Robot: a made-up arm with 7 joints.
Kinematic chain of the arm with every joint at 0, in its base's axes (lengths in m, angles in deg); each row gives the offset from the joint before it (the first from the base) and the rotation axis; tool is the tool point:
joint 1: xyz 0 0 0.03 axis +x
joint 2: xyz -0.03 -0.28 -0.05 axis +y
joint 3: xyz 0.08 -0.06 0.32 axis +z
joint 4: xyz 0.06 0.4 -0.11 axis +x
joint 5: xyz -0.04 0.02 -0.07 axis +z
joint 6: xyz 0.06 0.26 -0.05 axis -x
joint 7: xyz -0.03 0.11 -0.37 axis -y
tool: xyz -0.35 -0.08 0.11
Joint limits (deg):
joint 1: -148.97..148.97
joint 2: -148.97..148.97
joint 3: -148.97..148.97
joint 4: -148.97..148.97
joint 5: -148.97..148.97
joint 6: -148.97..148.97
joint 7: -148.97..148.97
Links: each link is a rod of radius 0.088 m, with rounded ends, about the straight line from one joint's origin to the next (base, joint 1, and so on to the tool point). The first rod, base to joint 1, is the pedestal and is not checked.
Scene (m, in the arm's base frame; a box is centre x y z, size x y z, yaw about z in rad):
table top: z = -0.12
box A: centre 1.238 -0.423 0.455 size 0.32 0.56 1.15 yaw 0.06
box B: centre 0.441 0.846 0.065 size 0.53 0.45 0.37 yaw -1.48
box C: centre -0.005 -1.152 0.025 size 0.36 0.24 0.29 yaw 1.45
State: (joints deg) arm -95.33 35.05 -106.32 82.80 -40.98 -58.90 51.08
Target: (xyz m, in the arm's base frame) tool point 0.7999 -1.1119 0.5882
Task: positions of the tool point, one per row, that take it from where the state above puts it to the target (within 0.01 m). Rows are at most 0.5 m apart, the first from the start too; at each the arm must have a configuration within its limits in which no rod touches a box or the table.
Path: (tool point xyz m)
1: 1.0857 0.1974 1.0881
2: 0.8829 0.2259 1.2545
3: 0.6487 0.3862 1.3237
4: 0.5048 0.0181 1.4437
5: 0.2903 -0.2921 1.4409
6: 0.4333 -0.6862 1.2976
7: 0.6142 -0.9808 0.9955
8: 0.7999 -1.1119 0.5882

